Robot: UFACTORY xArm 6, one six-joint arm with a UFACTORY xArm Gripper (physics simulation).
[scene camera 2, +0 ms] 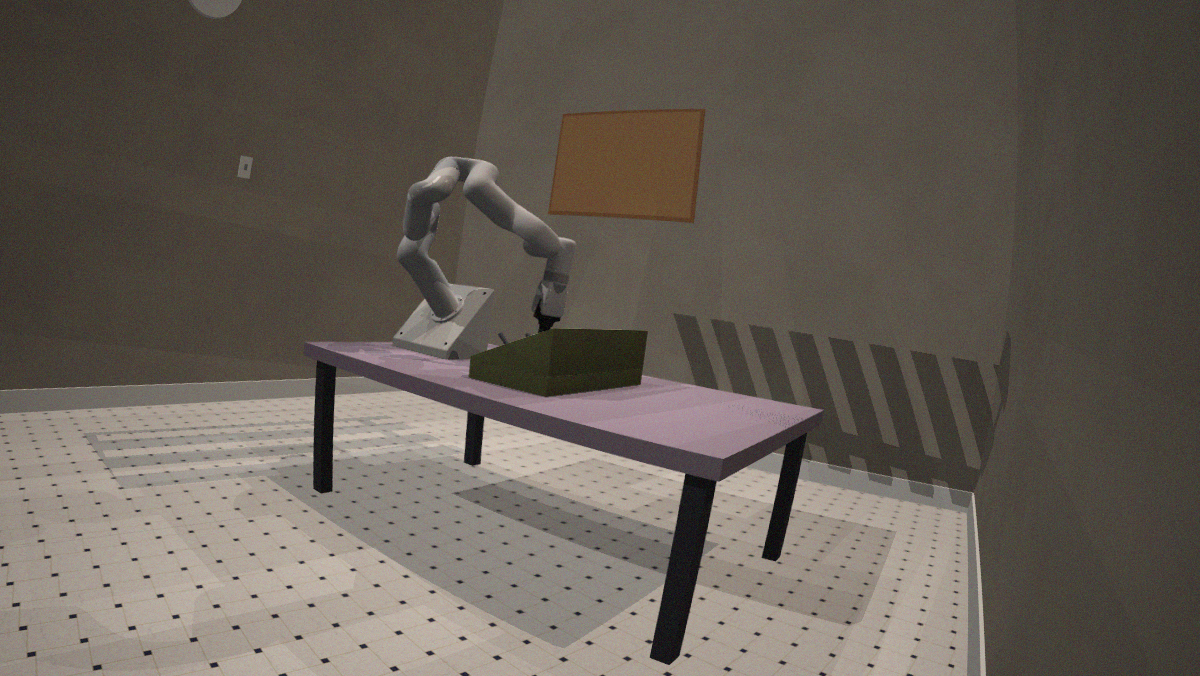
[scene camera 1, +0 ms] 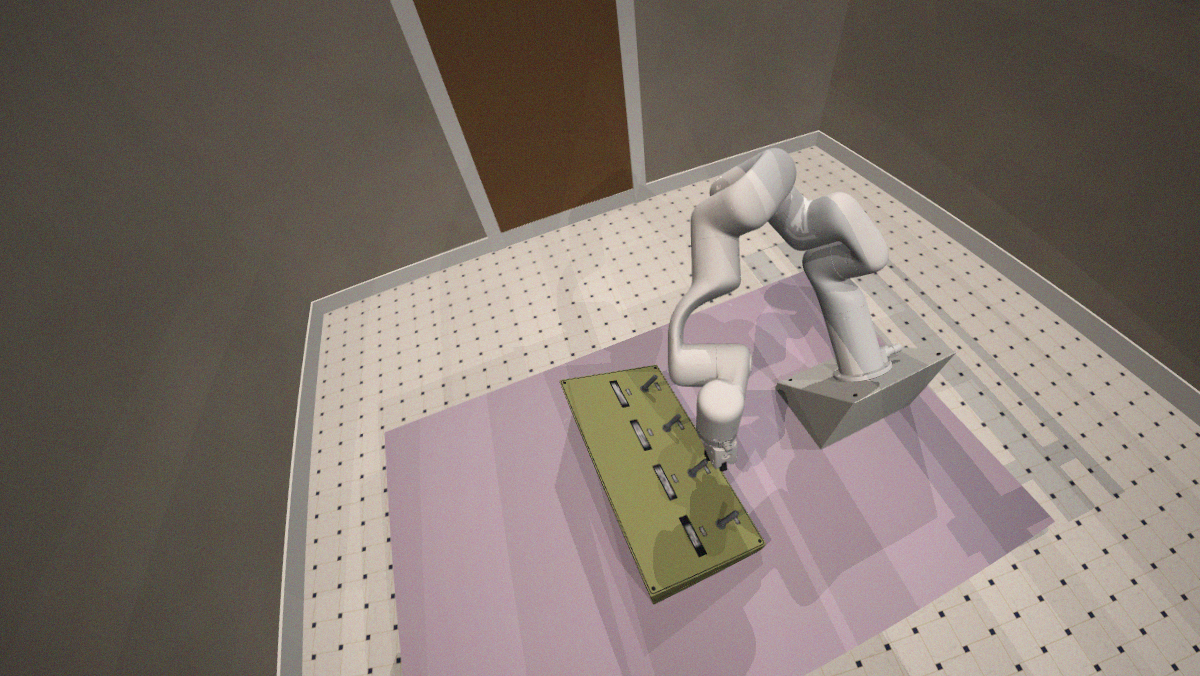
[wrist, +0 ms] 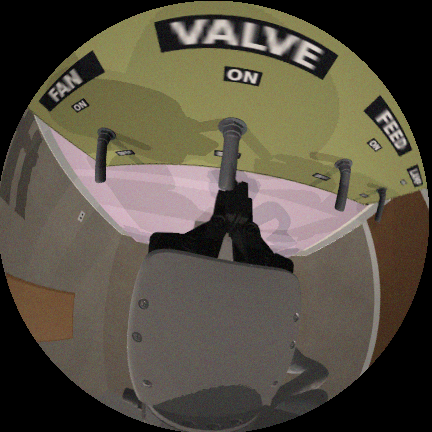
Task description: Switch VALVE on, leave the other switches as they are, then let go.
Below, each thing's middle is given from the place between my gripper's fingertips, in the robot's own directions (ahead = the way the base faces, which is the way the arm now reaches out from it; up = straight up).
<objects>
I see my gripper 13 cm short of the olive switch panel (scene camera 1: 670, 517), 3 cm to the left of it and 3 cm above it.
</objects>
